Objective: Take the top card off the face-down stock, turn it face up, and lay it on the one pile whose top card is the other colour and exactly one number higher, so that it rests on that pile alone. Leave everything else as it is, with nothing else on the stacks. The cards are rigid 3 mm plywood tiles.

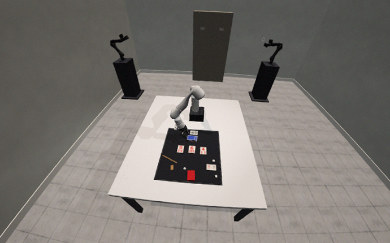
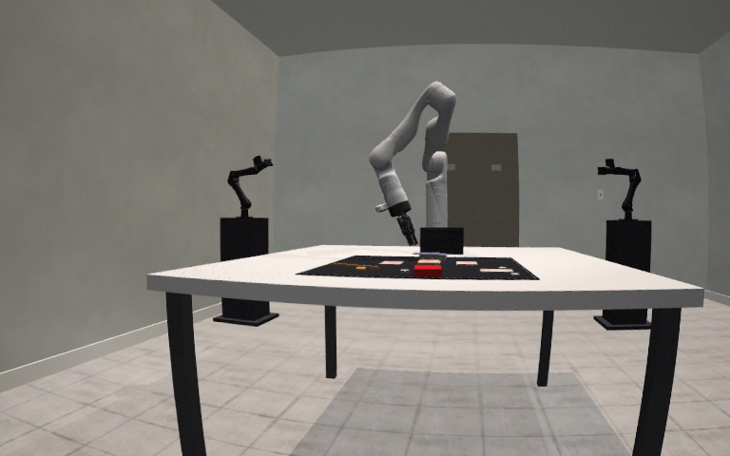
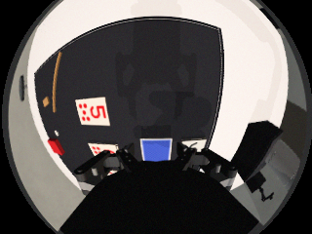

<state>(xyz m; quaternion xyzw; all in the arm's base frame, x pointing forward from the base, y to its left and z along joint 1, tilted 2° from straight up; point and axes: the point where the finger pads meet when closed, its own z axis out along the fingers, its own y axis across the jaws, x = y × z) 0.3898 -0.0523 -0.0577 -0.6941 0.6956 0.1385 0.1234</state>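
My gripper is now 50 mm to the right of the blue-backed card and 40 mm above it. The rest, counted from my hand: wooden stick: 280 mm ahead, 140 mm to the right, 60 mm below; black mat: 170 mm ahead, 60 mm to the left, 70 mm below; black 6 card: 90 mm behind, 70 mm to the left, 50 mm below.
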